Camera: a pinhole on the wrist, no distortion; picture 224 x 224 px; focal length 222.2 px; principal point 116.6 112.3 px. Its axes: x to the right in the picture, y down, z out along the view. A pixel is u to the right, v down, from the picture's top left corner.
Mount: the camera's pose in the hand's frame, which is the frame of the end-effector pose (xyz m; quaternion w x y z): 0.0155 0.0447 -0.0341 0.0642 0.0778 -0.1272 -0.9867
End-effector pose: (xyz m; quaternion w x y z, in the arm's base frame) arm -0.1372 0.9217 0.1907 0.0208 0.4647 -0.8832 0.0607
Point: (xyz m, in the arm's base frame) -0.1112 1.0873 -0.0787
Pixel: 216.7 115.5
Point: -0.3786 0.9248 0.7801
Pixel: behind the camera
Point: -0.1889 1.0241 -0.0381
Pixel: 153.2 97.8
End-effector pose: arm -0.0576 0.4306 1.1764 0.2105 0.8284 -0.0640 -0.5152
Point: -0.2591 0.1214 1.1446
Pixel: 58.7 42.3
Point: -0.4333 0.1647 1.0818
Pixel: 90.1 117.6
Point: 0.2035 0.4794 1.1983
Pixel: behind the camera
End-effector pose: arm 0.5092 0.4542 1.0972 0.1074 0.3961 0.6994 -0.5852
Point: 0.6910 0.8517 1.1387
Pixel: behind the camera
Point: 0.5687 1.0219 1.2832
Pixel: behind the camera
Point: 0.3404 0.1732 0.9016
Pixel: 26.3 192.4
